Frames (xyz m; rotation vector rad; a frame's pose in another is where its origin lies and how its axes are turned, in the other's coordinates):
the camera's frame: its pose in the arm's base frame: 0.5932 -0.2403 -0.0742 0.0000 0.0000 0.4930
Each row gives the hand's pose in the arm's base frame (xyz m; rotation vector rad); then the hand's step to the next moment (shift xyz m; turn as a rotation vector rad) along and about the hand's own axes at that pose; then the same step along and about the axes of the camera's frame.
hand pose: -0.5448 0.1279 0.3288 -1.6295 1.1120 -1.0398
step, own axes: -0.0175 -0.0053 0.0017 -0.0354 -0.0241 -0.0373
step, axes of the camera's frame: 0.0072 0.0168 0.0019 -0.0192 0.0460 0.0272
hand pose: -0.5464 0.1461 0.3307 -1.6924 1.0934 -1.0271
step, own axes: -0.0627 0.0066 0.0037 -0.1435 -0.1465 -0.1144
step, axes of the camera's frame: 0.0137 0.0587 -0.0188 -0.0278 0.1826 0.1450
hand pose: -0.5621 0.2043 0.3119 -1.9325 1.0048 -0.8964
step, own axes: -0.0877 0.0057 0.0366 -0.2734 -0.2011 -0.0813
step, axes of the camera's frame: 0.0313 0.0795 -0.0420 0.0299 0.3153 0.1467
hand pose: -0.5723 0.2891 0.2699 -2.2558 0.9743 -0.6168
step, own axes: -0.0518 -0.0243 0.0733 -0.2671 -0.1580 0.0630
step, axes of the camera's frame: 0.0584 0.0568 -0.0448 0.1027 0.2991 0.0157
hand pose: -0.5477 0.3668 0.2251 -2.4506 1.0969 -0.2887
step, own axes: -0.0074 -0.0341 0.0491 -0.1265 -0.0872 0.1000
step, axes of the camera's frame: 0.0501 0.0192 -0.0274 0.0915 0.1512 -0.0487
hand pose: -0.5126 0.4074 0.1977 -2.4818 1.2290 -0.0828
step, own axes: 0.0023 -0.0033 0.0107 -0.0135 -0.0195 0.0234
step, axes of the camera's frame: 0.0070 -0.0001 -0.0090 0.0234 0.0195 -0.0135
